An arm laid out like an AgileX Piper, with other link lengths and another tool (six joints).
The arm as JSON. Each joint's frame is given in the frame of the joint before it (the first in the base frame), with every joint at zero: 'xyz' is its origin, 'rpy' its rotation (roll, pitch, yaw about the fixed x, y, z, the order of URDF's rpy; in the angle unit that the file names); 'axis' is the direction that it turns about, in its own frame. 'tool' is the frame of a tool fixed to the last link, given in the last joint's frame.
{
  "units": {
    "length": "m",
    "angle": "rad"
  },
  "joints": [
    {
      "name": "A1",
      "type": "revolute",
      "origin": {
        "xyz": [
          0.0,
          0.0,
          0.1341
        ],
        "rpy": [
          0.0,
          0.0,
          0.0
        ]
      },
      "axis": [
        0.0,
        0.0,
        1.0
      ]
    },
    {
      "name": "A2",
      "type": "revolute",
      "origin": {
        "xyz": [
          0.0,
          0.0,
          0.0
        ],
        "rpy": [
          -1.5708,
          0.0,
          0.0
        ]
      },
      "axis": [
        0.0,
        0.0,
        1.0
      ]
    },
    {
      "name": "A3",
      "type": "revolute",
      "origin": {
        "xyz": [
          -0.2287,
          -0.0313,
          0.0
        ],
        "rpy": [
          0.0,
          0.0,
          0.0
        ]
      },
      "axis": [
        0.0,
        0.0,
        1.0
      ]
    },
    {
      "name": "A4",
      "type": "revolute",
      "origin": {
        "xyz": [
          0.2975,
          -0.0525,
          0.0
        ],
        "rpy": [
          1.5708,
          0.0,
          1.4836
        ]
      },
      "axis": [
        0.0,
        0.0,
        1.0
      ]
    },
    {
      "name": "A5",
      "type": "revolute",
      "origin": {
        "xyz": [
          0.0,
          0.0,
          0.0
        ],
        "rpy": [
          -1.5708,
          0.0,
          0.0
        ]
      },
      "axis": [
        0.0,
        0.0,
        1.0
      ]
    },
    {
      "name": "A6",
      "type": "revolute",
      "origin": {
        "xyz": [
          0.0,
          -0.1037,
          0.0
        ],
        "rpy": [
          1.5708,
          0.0,
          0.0
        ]
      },
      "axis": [
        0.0,
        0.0,
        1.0
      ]
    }
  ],
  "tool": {
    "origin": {
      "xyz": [
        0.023,
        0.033,
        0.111
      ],
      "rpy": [
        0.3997,
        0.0,
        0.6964
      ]
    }
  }
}
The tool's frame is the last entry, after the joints.
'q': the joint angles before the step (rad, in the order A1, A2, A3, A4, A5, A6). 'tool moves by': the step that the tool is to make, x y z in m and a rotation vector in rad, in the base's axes. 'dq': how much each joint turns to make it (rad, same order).
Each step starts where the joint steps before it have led.
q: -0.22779 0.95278 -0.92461 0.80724 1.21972 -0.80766
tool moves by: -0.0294 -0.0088 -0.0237 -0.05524 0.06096 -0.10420
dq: -0.00011 -0.17414 0.13872 -0.12299 -0.00648 0.13675
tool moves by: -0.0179 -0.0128 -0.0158 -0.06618 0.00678 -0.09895
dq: 0.00043 -0.15141 0.09717 -0.11607 -0.01599 0.10740
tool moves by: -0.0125 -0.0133 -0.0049 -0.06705 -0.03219 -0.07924
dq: -0.00062 -0.13556 0.05819 -0.10057 -0.00612 0.07845
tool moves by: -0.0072 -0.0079 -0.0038 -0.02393 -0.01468 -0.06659
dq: 0.00094 -0.08676 0.04027 -0.06251 -0.00131 0.07124
